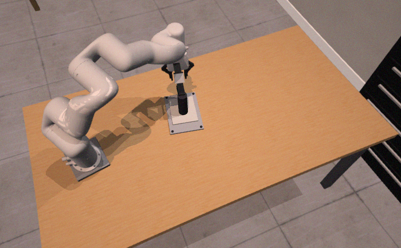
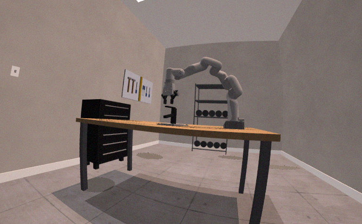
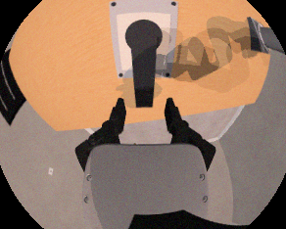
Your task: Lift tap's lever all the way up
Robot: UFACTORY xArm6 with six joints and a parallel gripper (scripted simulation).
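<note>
The tap lever is 60 mm to the right of my hand, 50 mm below it and 10 mm behind it.
</note>
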